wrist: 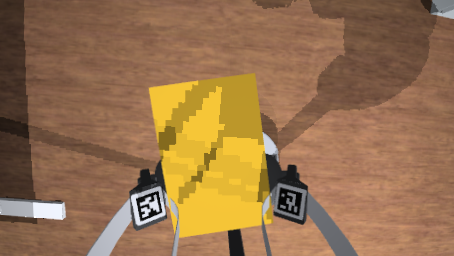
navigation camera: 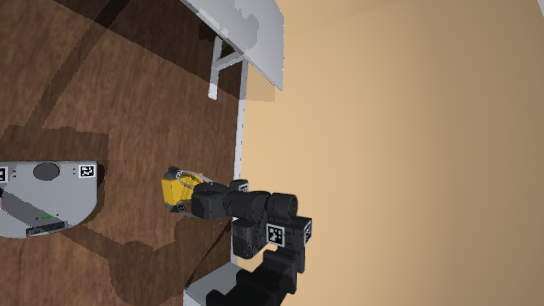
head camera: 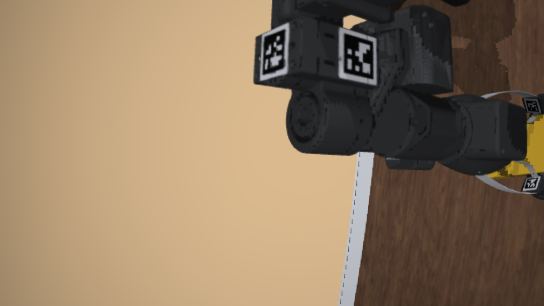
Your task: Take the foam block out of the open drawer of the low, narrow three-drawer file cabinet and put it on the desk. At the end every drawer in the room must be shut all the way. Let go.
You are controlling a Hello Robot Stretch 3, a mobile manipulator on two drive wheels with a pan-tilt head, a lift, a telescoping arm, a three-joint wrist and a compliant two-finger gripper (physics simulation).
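The yellow foam block (head camera: pixel 537 150) (navigation camera: pixel 171 193) (wrist: pixel 207 110) is between the fingertips of my gripper (head camera: pixel 532 145) (navigation camera: pixel 175 190) (wrist: pixel 219 171), which is shut on it. The block is held in the air over the brown floor, on the room side of the wrist. The desk (navigation camera: pixel 260 37) shows in part at the top of the navigation view, apart from the gripper; its top is pale grey. No drawer front shows in these views, so I cannot tell which drawers are open or shut.
A desk leg (navigation camera: pixel 213 72) (wrist: pixel 49 209) stands near the wall. A pale box-like top (navigation camera: pixel 212 282) shows beneath the arm at the bottom of the navigation view. My base (navigation camera: pixel 65 192) is at the left. A white baseboard (head camera: pixel 356 230) (navigation camera: pixel 240 130) runs along the tan wall.
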